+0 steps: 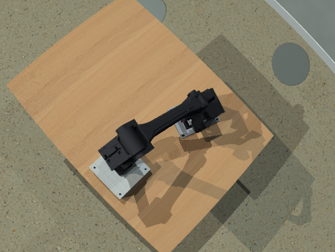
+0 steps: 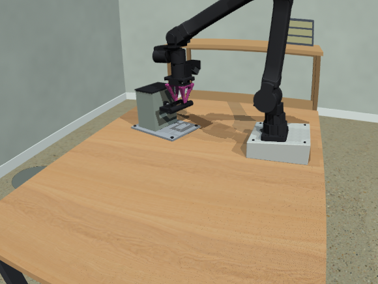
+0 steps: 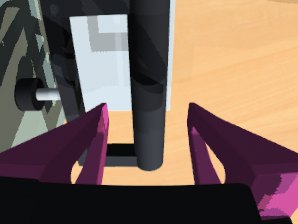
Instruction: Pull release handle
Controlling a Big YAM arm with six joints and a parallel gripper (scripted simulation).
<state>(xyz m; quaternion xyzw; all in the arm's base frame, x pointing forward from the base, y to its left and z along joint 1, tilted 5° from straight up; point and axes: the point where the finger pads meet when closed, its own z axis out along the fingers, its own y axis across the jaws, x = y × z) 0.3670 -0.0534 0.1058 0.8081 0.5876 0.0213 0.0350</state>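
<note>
The release handle grip lies 50 mm ahead of my hand, 30 mm below it and 20 mm to the right of it. The rest, counted from my hand: grey baseplate: 130 mm below, 90 mm ahead, 30 mm to the right.
</note>
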